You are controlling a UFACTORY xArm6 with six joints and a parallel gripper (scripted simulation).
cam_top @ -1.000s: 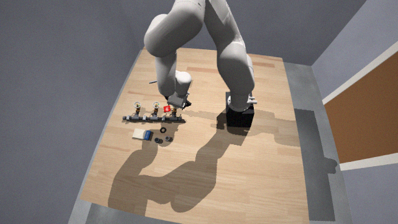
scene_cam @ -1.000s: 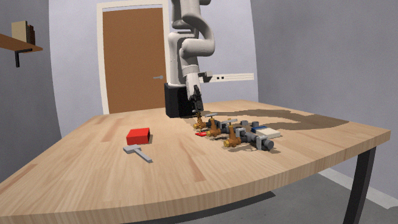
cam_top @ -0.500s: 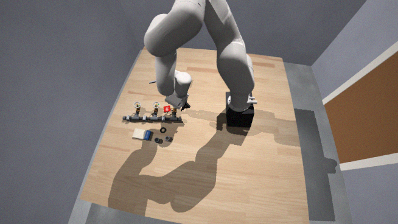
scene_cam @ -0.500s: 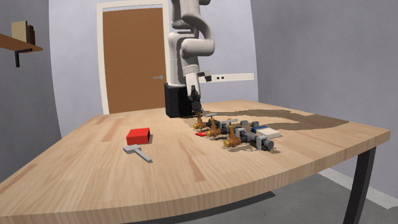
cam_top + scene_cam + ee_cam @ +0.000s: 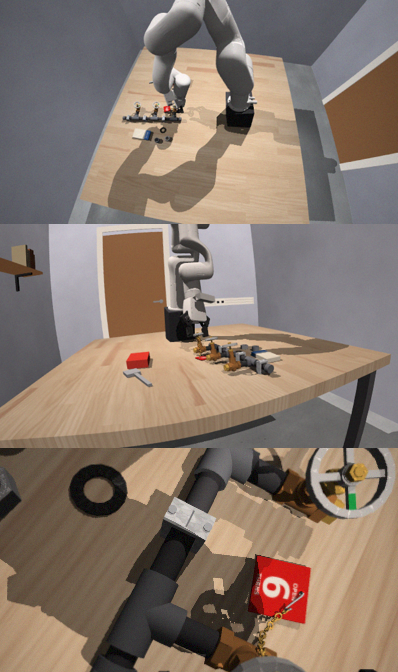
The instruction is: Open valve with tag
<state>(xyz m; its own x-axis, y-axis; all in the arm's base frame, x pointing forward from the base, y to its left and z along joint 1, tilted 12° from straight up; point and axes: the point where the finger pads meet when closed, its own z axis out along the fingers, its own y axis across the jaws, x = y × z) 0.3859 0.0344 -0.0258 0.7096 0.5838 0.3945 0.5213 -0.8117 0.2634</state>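
Now: hand 8 cm short of the red tag, 8 cm above it and 1 cm to the left of it. Also, from my hand: grey hammer-like tool 25 cm to the right, 21 cm ahead, 8 cm below; grey box 21 cm to the left, 19 cm ahead, 7 cm below; red box 25 cm to the right, 7 cm below, 5 cm ahead.
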